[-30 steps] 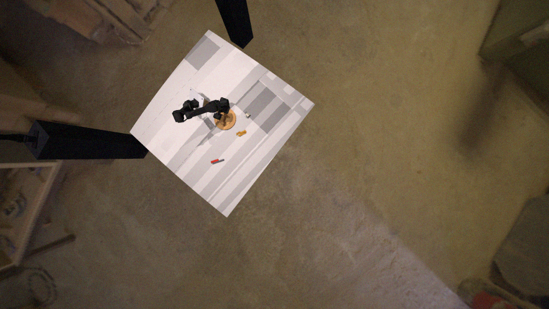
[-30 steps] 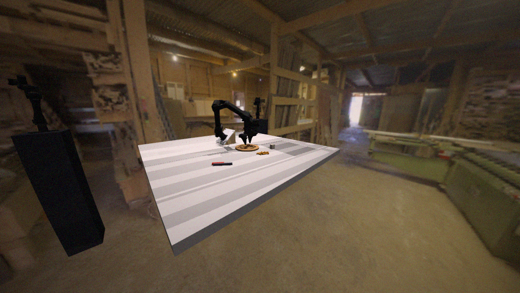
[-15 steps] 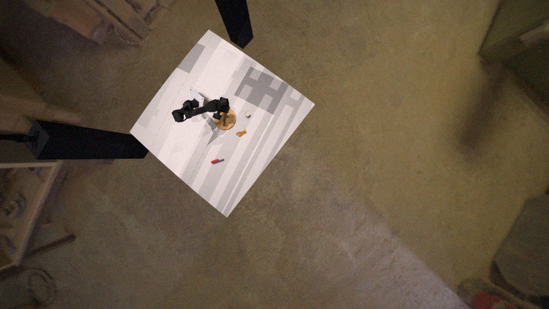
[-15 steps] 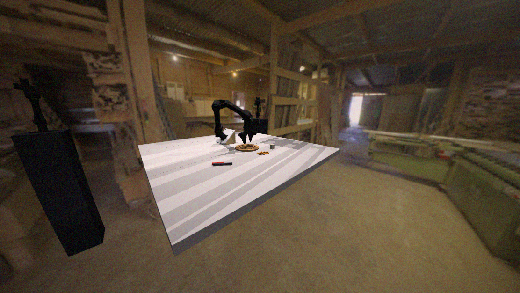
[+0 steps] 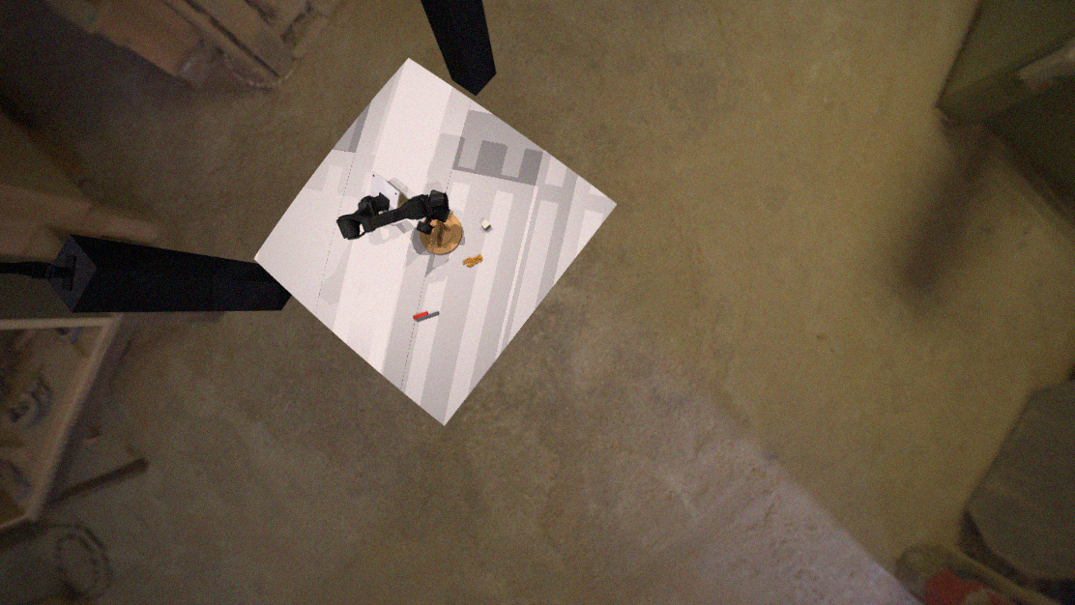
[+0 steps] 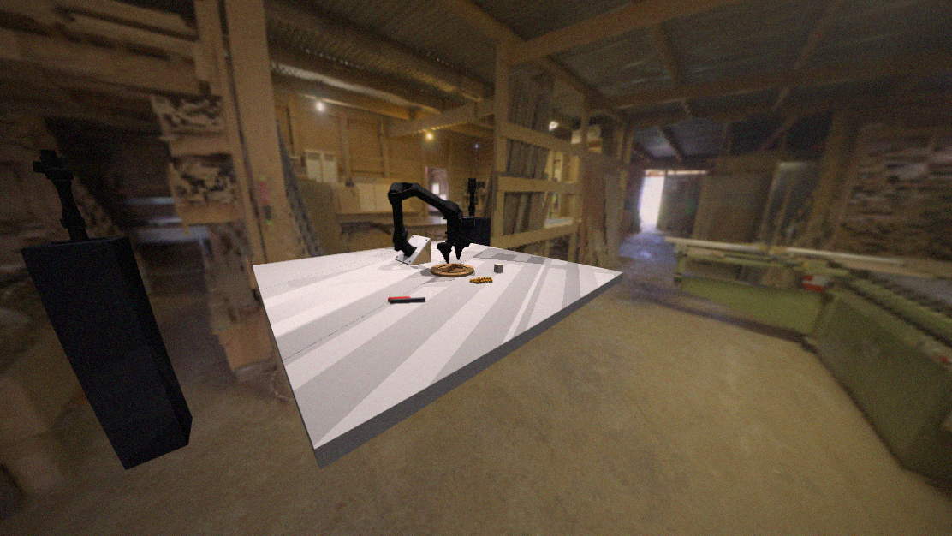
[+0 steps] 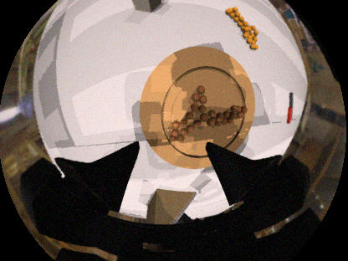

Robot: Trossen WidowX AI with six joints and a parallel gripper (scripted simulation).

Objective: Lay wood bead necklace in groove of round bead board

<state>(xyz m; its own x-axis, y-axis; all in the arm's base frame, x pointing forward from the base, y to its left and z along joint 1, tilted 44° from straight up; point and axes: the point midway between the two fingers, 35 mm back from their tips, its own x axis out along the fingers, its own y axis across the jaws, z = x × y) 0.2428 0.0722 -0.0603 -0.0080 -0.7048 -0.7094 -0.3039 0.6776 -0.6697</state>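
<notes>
My gripper tip is now 200 mm short of the small grey cube, 110 mm to the right of it and 10 mm above it. From my gripper tip the other things lie so: black marker 230 mm ahead, 390 mm to the right, 20 mm below.
</notes>
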